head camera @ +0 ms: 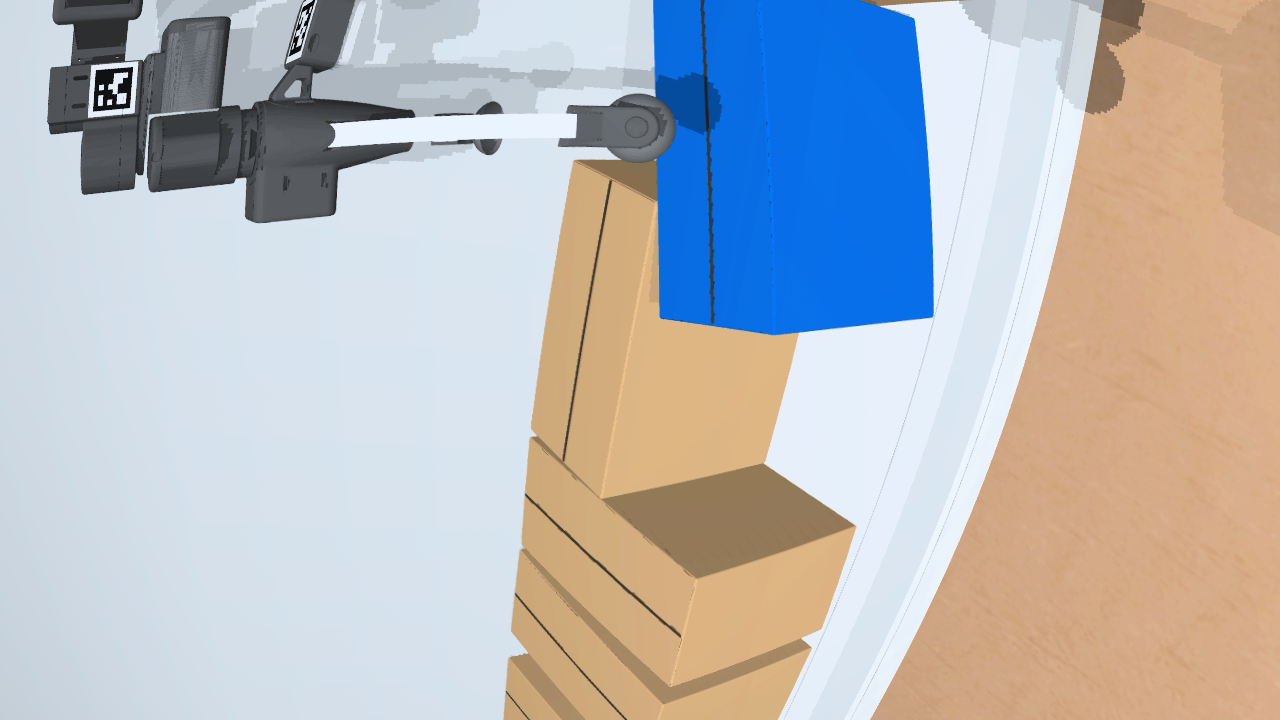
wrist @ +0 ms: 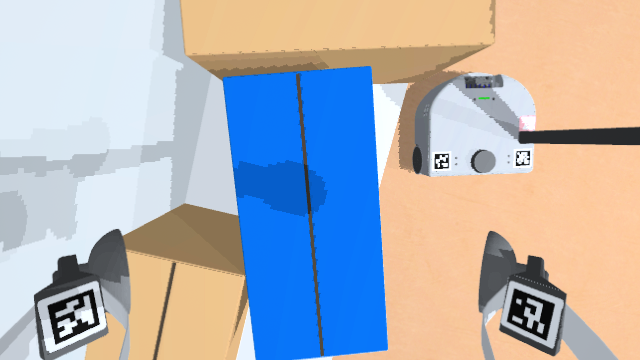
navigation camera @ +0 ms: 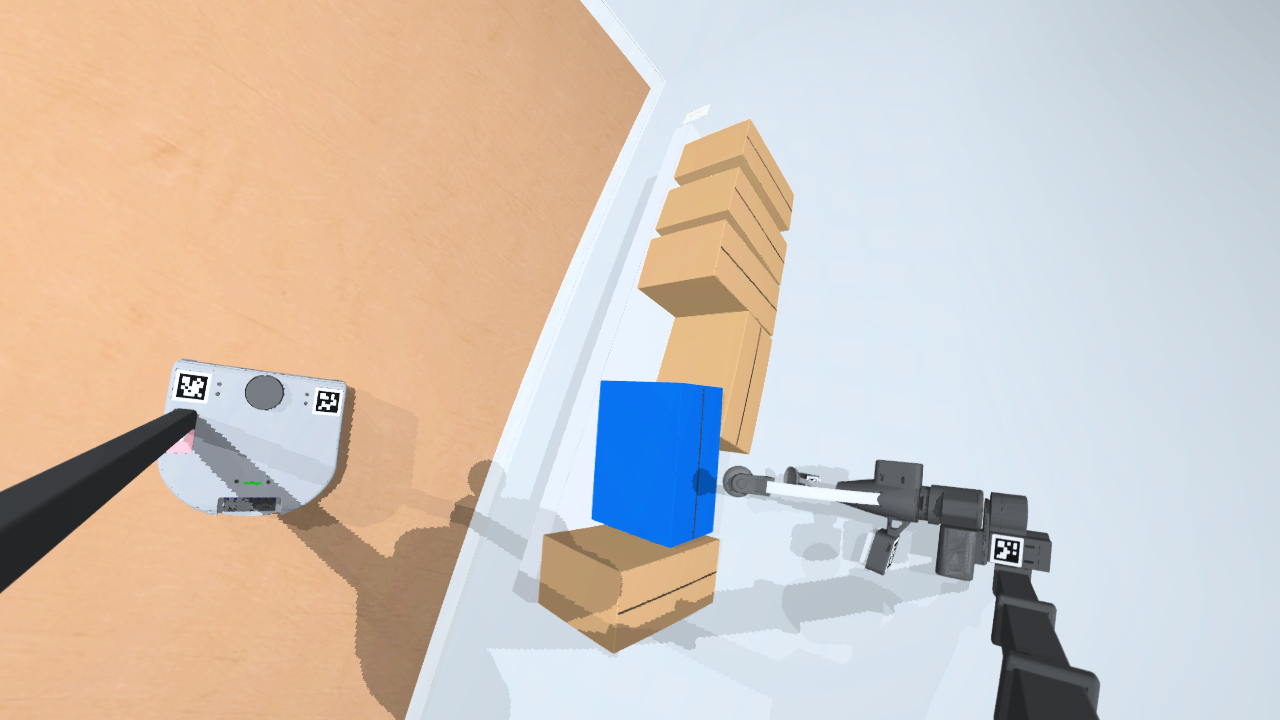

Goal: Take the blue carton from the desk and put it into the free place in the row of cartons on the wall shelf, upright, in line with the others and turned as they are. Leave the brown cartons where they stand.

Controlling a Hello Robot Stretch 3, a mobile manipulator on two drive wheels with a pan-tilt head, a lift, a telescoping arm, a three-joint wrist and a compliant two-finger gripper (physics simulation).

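Places are measured from the robot's base along level axes (x ahead, y left, z up), in metres.
Pixels of known places: gripper, fingertip midpoint: (head camera: 577, 127) (navigation camera: 757, 478); robot's base at its link origin: (navigation camera: 264, 390).
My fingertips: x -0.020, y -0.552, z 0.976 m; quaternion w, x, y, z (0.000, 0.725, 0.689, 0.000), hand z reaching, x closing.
Ahead of a thing's pixels: the offset from my fingertips to its top centre. Level surfaces: height alone.
The blue carton @(dx +0.007, dy +0.002, dz -0.101 m) (head camera: 845, 179) (navigation camera: 640, 461) (wrist: 310, 260) is at the wall shelf @(dz -0.281 m) (head camera: 827, 394) (navigation camera: 637, 331), between a brown carton @(dx -0.193, dy +0.033, dz -0.101 m) (navigation camera: 581, 573) (wrist: 340, 25) at one end and another brown carton @(dx +0.154, dy -0.148, dz -0.101 m) (head camera: 707, 385) (navigation camera: 702, 344) (wrist: 195, 305) on its other side. It looks upright. Its tape line runs roughly along the row, and it overlaps the second brown carton in view; contact cannot be told. My gripper (head camera: 565, 128) (navigation camera: 768, 480) (wrist: 308, 259) is open and empty above the blue carton, its fingers apart on either side of it in the wrist view.
More brown cartons @(dx +0.351, dy -0.133, dz -0.101 m) (head camera: 760, 586) (navigation camera: 689, 255) stand further along the row, their tape lines crossing it. My base (navigation camera: 259, 447) (wrist: 475, 130) stands on the floor @(dz -0.976 m) (head camera: 1118, 447) (navigation camera: 358, 179) below the shelf. My arm (navigation camera: 1042, 644) reaches in from the lower right of the navigation view.
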